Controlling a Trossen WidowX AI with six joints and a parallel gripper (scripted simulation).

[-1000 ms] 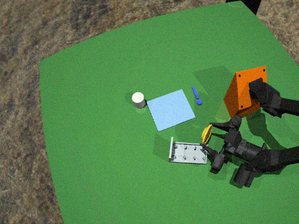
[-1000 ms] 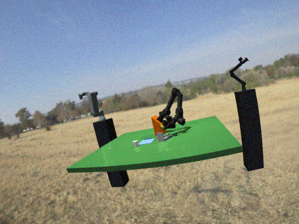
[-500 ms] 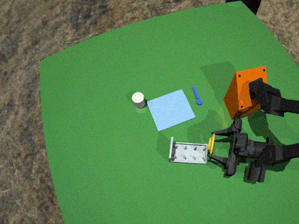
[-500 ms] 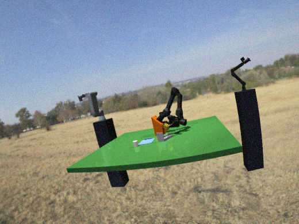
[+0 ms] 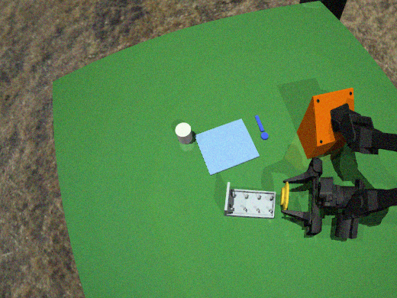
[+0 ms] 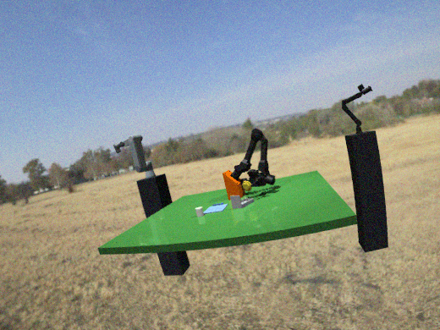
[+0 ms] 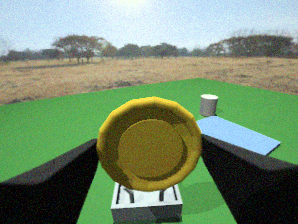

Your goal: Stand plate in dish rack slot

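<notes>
The grey dish rack is 8 cm below my gripper tip, 6 cm ahead of it and 3 cm to the right of it. From my gripper tip the other things lie so: yellow plate (1 cm behind); white cup (29 cm to the right, 16 cm ahead, 8 cm below); blue spoon (22 cm to the right, 10 cm below, 6 cm behind).
</notes>
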